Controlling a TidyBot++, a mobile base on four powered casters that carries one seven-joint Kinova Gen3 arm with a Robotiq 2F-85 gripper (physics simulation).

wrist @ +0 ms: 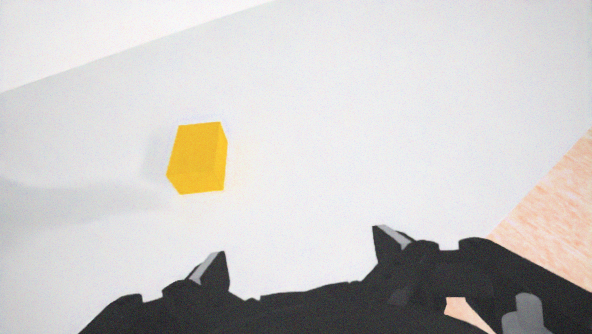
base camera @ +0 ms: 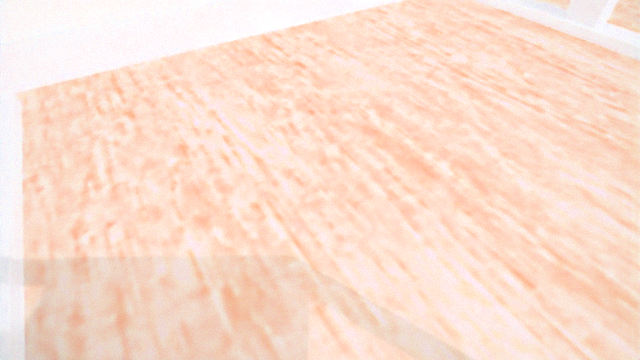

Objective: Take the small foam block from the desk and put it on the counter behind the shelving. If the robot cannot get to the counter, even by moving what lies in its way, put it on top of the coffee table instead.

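Places are measured from the arm's base along level axes (x left, y back, z up), in millimetres.
Pixels of known places: gripper, fingertip midpoint: (wrist: 301, 254).
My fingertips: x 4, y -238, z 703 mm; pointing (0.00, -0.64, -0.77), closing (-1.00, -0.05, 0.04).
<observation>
Behind a point stands the place of what it marks.
The small foam block (wrist: 197, 157) {x 124, y -415, z 599 mm} is yellow and lies on the white desk top (wrist: 360, 125) {x -114, y -489, z 554 mm}, left of the middle in the wrist view. My gripper (wrist: 301, 254) {x 4, y -238, z 703 mm} is open, with its two fingertips wide apart at the bottom of the wrist view and nothing between them. The block is apart from the fingers, up and to the left of them in that view. The counter, the shelving and the coffee table cannot be made out in these views.
The base camera shows a pale wood-patterned floor (base camera: 320, 175) {x 1, y -478, z -396 mm} (wrist: 560, 215) {x -1337, y -672, z -396 mm} with white surfaces along its left and top edges. A white frame-like structure (base camera: 590, 12) {x -646, y -969, z -342 mm} stands at the top right. A grey shadow lies across the lower left of the floor.
</observation>
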